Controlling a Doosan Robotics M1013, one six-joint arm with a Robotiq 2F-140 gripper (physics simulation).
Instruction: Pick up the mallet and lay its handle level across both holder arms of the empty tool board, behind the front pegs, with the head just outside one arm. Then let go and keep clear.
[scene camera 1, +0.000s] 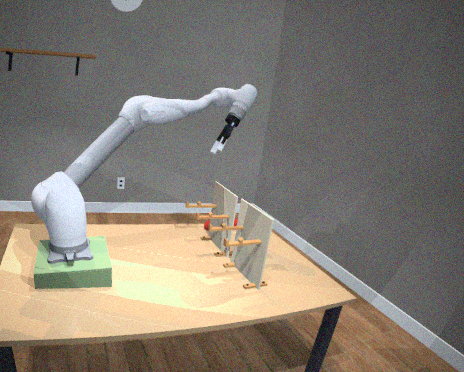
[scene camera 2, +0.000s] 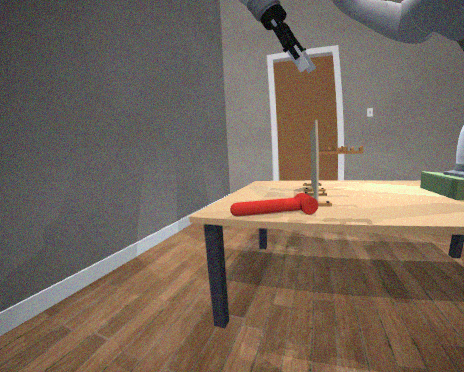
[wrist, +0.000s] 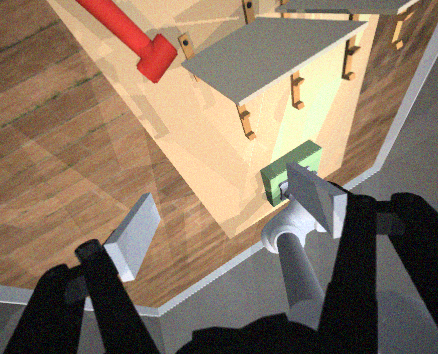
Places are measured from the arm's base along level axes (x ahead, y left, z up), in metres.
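Pixels of known places: gripper, between the fingertips: (scene camera 1: 215, 151) (scene camera 2: 309, 70) (wrist: 221, 191); arm's base, origin of its link: (scene camera 1: 69, 251).
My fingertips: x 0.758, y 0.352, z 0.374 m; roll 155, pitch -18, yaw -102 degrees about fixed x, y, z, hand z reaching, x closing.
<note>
Ahead of a thing's pixels: the offset from my fingertips to its top centre. Level surfaces: height alone.
The red mallet {0.130 m ahead, 0.008 m right, 0.391 m down} (scene camera 1: 207, 225) (scene camera 2: 270, 206) (wrist: 117, 25) lies on its side on the table, its head end beside the foot of the nearer upright board in the wrist view. In scene camera 1 the boards partly hide it. Two grey boards stand in a row, one (scene camera 1: 227, 212) (wrist: 270, 55) nearer the mallet, the other (scene camera 1: 256, 240) (wrist: 345, 5) farther away. Wooden holder arms with pegs {0.108 m back, 0.296 m right, 0.249 m down} (scene camera 1: 242, 242) (wrist: 297, 90) stick out level on the side facing the robot base; no tool shows on them. My gripper (scene camera 1: 217, 147) (scene camera 2: 305, 64) (wrist: 221, 191) is open and empty, high above the boards.
The wooden table {0.447 m down} (scene camera 1: 150, 320) (scene camera 2: 390, 217) (wrist: 180, 140) carries the boards on small wooden feet. The green base block (scene camera 1: 72, 275) (scene camera 2: 442, 185) (wrist: 292, 170) stands under the arm. A grey wall (scene camera 1: 370, 150) (scene camera 2: 110, 125) rises past the table on the boards' rear side.
</note>
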